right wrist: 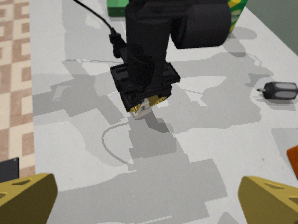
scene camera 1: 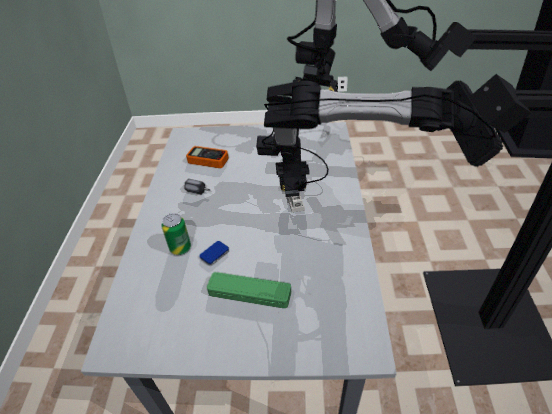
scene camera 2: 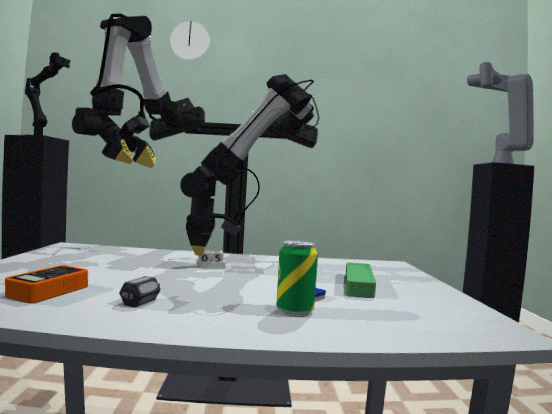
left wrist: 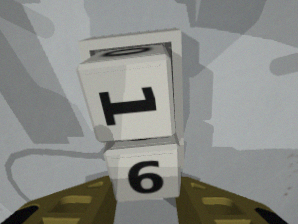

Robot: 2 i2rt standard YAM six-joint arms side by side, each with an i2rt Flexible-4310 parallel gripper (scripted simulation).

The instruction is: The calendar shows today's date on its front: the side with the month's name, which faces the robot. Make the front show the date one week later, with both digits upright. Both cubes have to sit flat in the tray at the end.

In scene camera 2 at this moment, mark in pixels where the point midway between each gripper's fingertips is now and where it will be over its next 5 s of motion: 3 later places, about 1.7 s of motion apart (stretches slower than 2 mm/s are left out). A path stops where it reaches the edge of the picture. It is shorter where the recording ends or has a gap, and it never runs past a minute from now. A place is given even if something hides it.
The left gripper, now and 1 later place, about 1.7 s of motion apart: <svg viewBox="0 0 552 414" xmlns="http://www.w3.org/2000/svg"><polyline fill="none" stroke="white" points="198,254 207,211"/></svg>
The right gripper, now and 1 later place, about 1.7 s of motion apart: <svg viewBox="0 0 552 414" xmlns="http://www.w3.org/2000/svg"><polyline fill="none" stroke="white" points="142,164 147,154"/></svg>
